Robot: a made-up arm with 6 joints. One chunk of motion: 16 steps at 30 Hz.
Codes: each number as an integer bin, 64 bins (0 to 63) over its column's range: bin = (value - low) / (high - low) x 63, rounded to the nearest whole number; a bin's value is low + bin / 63 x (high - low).
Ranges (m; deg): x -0.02..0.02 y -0.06..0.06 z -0.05..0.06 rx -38..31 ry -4..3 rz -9..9
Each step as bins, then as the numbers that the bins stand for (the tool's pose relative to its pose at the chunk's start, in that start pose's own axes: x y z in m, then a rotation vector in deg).
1 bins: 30 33 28 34 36 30
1 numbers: -0.0010 0.0029 -0.0011 -0.76 0.00 -0.43
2 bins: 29 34 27 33 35 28
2 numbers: -0.0016 0.0048 -0.0029 -1.86 -0.11 -1.00
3 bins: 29 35 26 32 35 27
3 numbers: -0.0016 0.0067 -0.0046 -2.95 -0.11 -1.29
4 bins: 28 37 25 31 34 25
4 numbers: -0.0022 0.0105 -0.0063 -4.05 -0.22 -1.86
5 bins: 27 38 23 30 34 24
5 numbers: -0.0029 0.0124 -0.0098 -5.14 -0.22 -2.14
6 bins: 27 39 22 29 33 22
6 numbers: -0.0029 0.0143 -0.0116 -6.24 -0.33 -2.71
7 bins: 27 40 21 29 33 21
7 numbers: -0.0029 0.0162 -0.0133 -6.24 -0.33 -3.00
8 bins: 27 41 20 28 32 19
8 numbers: -0.0029 0.0181 -0.0151 -7.33 -0.44 -3.57
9 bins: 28 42 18 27 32 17
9 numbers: -0.0022 0.0200 -0.0186 -8.43 -0.44 -4.14
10 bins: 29 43 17 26 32 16
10 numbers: -0.0016 0.0219 -0.0203 -9.52 -0.44 -4.43
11 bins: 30 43 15 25 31 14
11 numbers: -0.0010 0.0219 -0.0238 -10.62 -0.56 -5.00
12 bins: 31 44 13 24 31 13
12 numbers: -0.0003 0.0238 -0.0273 -11.71 -0.56 -5.29
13 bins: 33 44 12 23 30 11
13 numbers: 0.0010 0.0238 -0.0290 -12.81 -0.67 -5.86
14 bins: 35 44 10 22 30 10
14 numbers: 0.0022 0.0238 -0.0325 -13.90 -0.67 -6.14
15 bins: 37 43 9 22 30 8
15 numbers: 0.0035 0.0219 -0.0343 -13.90 -0.67 -6.71
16 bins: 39 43 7 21 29 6
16 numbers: 0.0048 0.0219 -0.0378 -15.00 -0.78 -7.29
